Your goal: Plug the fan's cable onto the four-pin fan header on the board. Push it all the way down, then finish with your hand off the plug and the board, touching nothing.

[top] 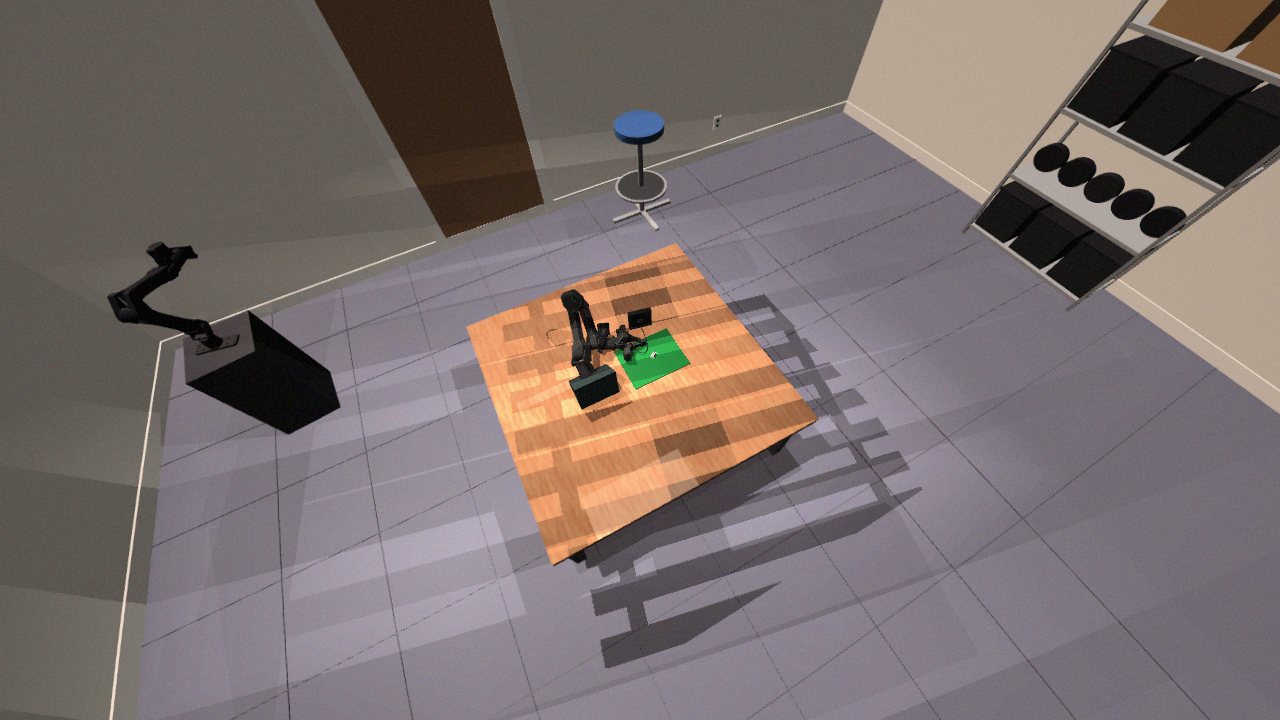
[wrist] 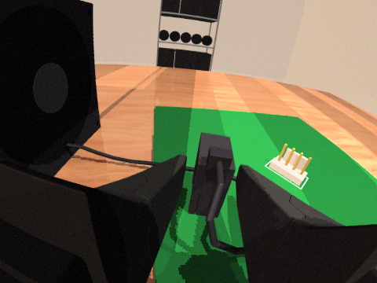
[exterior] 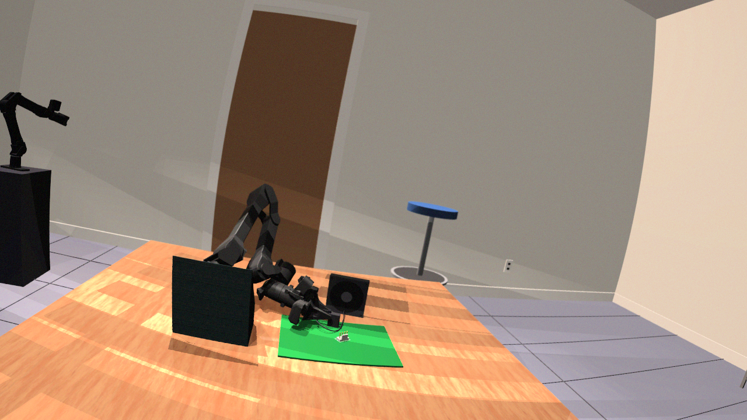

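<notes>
The dark fan plug is 1 cm below my gripper tip. The rest, counted from my gripper tip: four-pin header: 1 cm ahead, 9 cm to the right, 3 cm below; then green board: 9 cm to the right, 5 cm below; then black fan: 6 cm ahead, 10 cm to the left, 3 cm above.
</notes>
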